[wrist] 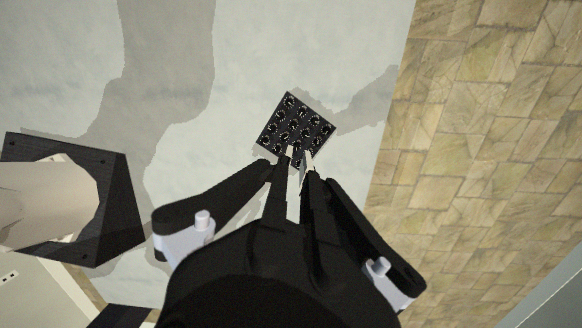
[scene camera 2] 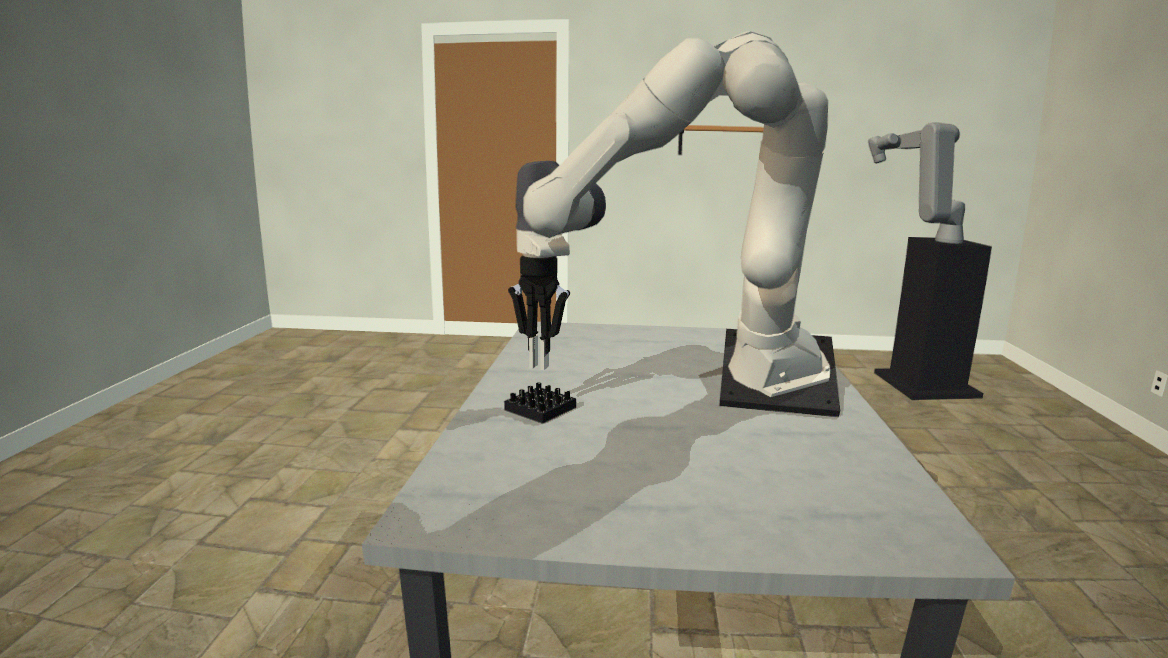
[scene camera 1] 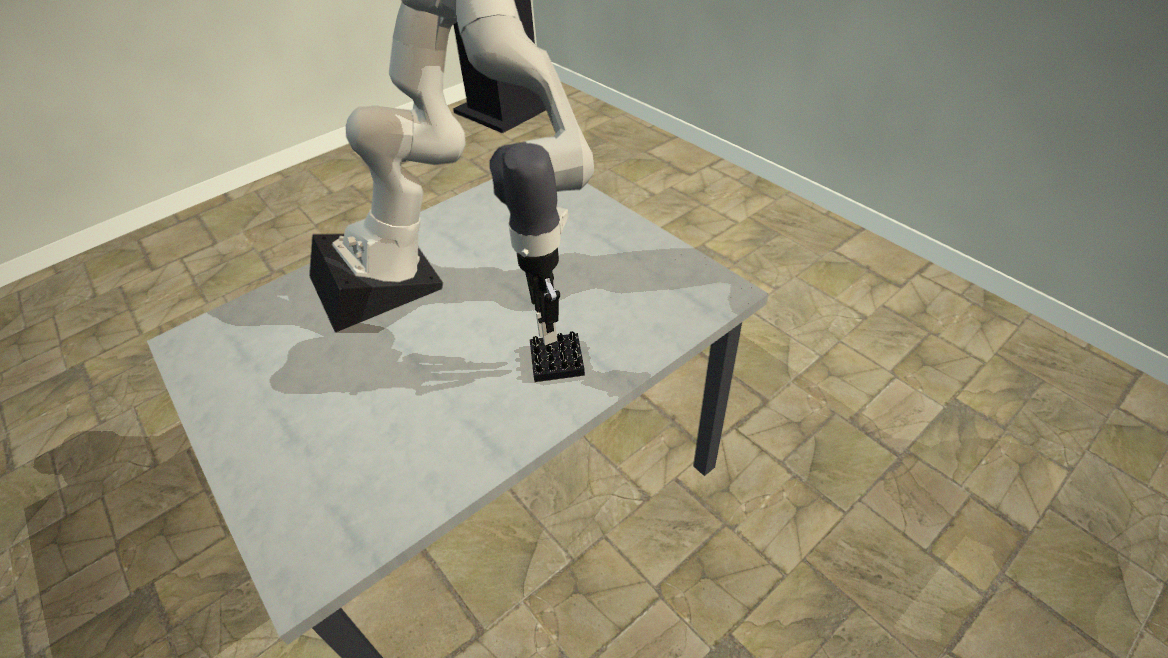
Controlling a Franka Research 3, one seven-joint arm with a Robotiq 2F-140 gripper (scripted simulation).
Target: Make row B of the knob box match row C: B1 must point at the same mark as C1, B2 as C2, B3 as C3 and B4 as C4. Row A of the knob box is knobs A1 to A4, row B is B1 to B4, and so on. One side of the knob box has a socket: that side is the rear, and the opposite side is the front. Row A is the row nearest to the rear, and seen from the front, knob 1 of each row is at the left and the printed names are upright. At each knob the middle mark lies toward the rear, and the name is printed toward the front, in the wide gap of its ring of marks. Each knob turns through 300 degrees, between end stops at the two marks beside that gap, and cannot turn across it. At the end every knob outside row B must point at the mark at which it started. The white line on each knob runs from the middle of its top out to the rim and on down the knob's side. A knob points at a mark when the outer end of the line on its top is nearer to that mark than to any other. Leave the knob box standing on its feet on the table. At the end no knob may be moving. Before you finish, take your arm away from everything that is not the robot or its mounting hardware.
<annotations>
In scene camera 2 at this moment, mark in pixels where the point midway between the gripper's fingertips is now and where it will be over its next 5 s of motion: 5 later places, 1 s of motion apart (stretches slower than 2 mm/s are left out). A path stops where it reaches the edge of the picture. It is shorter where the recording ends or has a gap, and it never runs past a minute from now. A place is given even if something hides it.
The gripper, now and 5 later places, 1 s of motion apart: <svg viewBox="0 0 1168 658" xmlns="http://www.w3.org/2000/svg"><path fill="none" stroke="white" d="M539 367L540 377L540 386L540 391L537 385L539 376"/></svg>
</annotations>
